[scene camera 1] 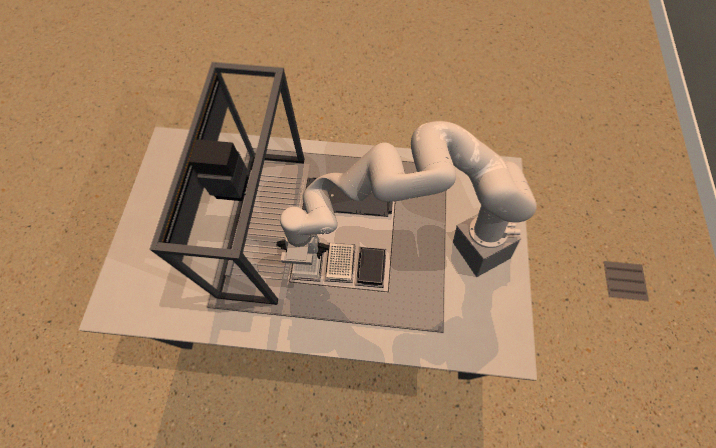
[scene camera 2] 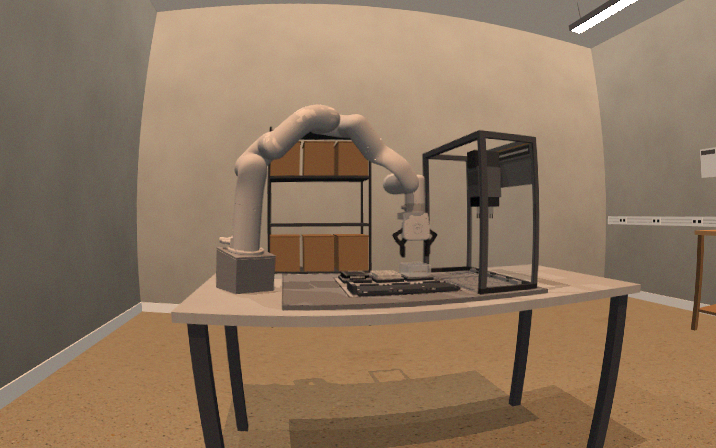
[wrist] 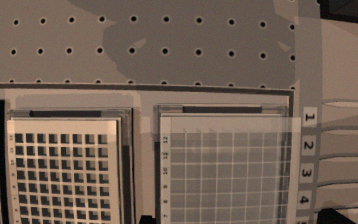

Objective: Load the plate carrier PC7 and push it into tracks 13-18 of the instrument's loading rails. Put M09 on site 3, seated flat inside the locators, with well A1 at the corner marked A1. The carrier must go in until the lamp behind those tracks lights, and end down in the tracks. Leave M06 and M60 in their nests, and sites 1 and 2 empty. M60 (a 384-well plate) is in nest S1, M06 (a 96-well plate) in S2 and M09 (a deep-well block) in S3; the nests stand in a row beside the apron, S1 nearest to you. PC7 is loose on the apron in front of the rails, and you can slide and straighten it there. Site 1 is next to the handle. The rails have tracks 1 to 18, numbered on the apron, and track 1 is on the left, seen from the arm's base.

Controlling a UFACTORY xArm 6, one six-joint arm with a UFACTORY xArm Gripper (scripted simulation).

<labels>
A dark plate carrier PC7 shows in scene camera 1 and in scene camera 2; in the wrist view it is out of frame. The same spot on the dark plate carrier PC7: (scene camera 1: 340, 202) is (scene camera 2: 410, 285).
</labels>
